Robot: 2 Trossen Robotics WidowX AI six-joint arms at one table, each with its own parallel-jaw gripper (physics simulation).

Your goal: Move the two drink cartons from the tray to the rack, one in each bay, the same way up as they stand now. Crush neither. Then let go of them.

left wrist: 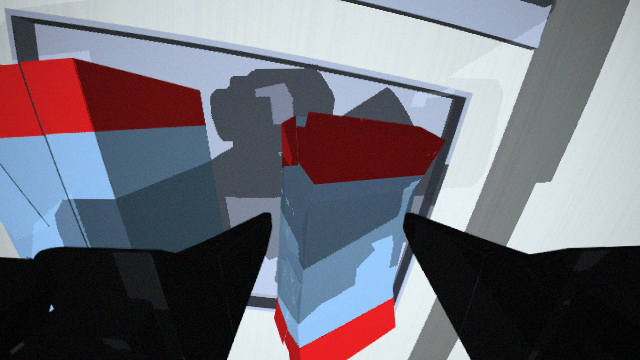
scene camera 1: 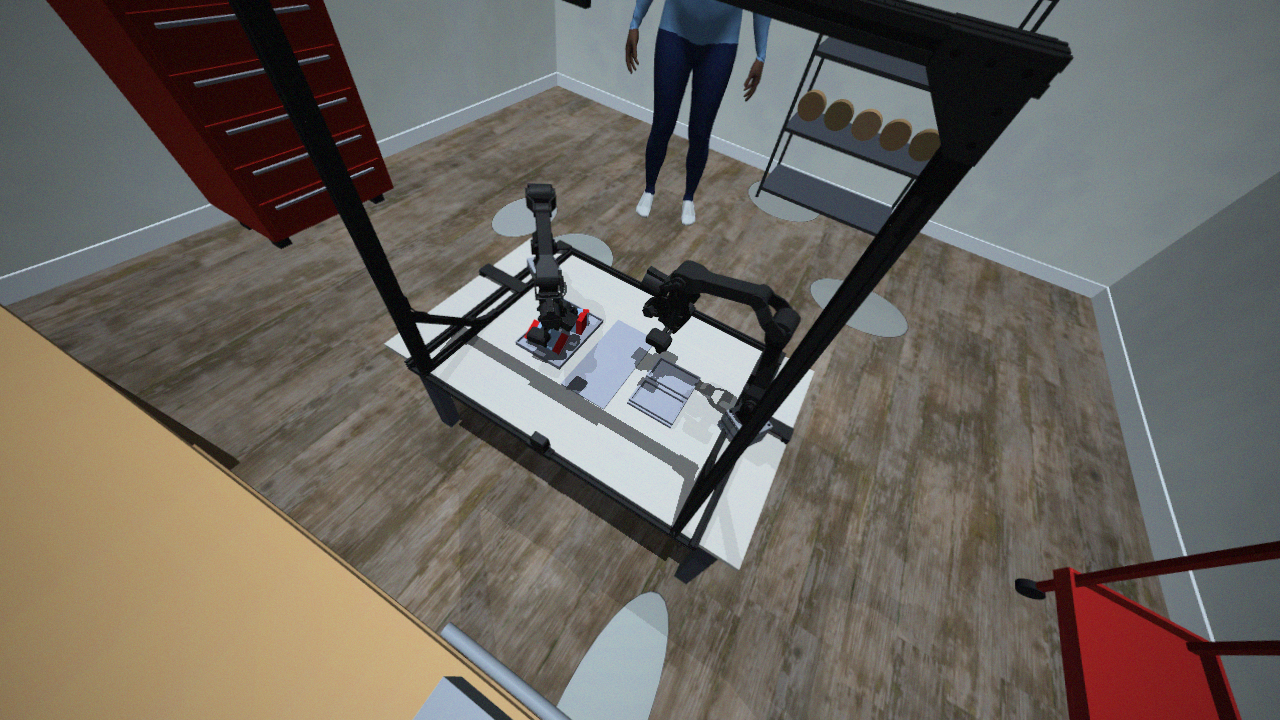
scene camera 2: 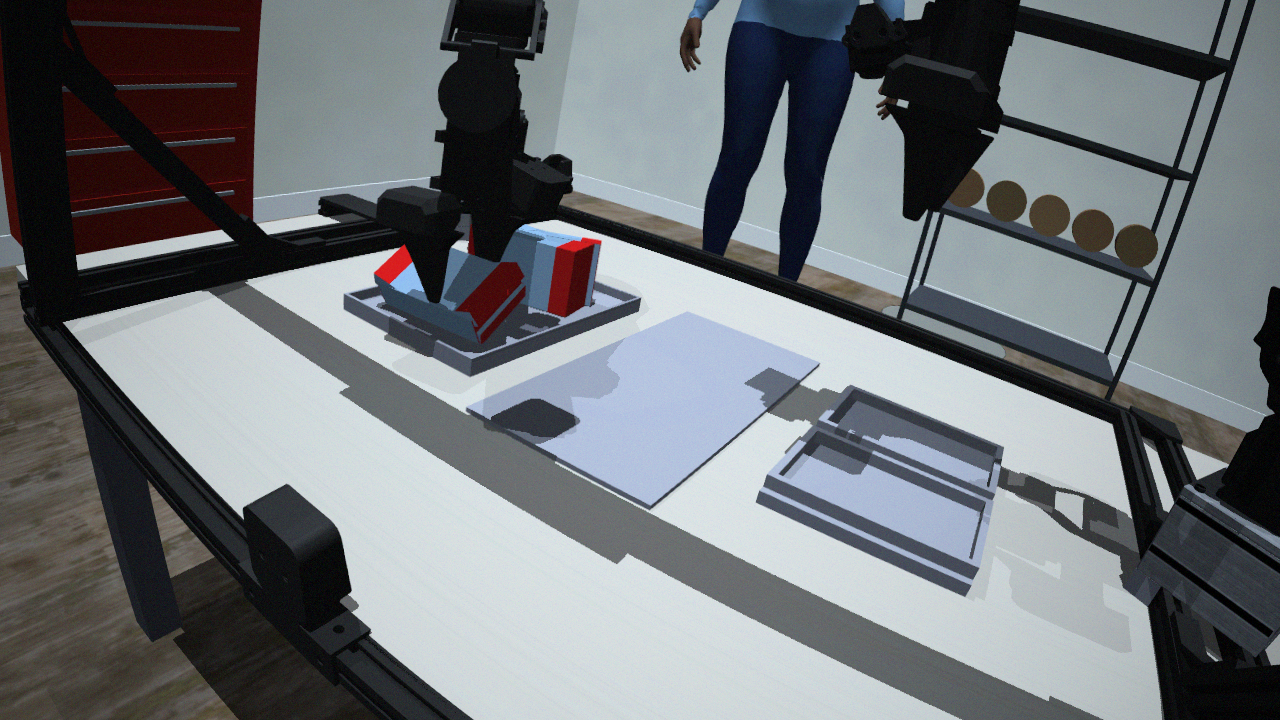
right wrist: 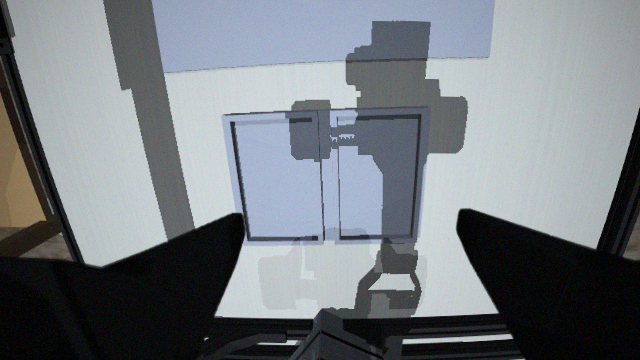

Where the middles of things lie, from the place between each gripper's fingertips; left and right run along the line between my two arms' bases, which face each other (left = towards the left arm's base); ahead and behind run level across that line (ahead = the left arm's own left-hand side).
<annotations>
The shallow walled tray (scene camera 2: 526, 329) lies 60 mm ahead of my left hand, 20 mm to the left of it and 20 mm below it. Round my left hand: flat grey mat (scene camera 2: 640, 416): 100 mm ahead, 180 mm to the right, 30 mm below.
Now: the flat grey mat 50 mm behind my right hand, 150 mm to the left of it and 200 mm below it. The rest, counted from my right hand: shallow walled tray (90 mm behind, 350 mm to the left, 190 mm below).
</annotations>
